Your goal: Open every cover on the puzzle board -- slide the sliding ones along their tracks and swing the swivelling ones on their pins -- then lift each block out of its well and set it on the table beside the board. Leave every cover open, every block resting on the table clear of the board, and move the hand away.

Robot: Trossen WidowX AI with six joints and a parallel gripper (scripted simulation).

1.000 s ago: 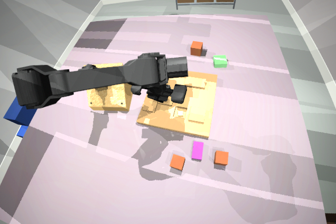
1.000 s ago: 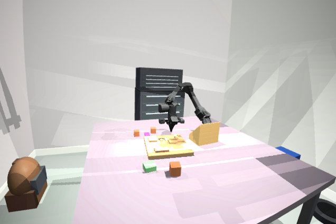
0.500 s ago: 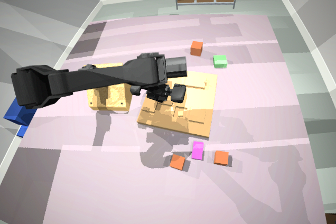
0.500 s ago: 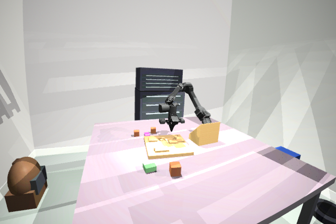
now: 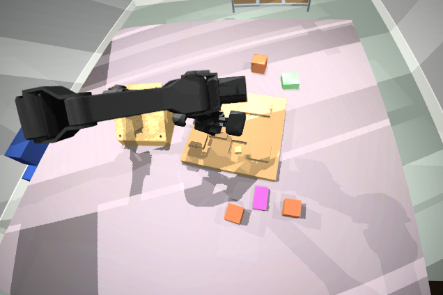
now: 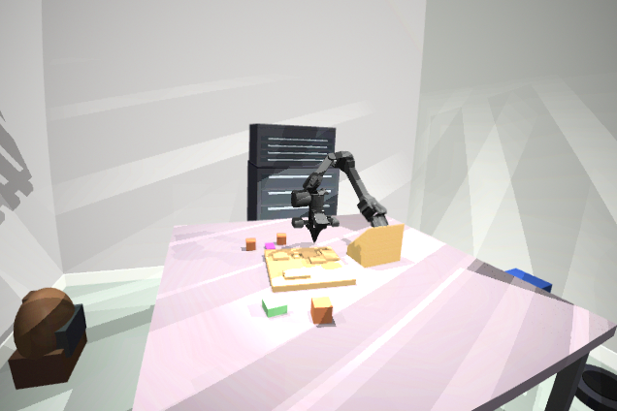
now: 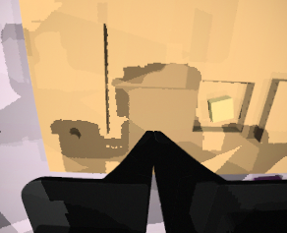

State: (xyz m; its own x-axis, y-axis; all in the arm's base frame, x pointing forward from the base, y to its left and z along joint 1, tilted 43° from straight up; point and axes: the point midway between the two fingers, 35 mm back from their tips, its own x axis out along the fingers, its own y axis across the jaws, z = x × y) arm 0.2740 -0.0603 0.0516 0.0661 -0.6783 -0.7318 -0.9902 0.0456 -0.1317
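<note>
The wooden puzzle board lies 4 cm ahead of my gripper tip, 6 cm to the left of it and 6 cm below it. Also, from my gripper tip: orange block 12 cm ahead, 36 cm to the left, 5 cm below; green block 24 cm ahead, 28 cm to the left, 7 cm below.
</note>
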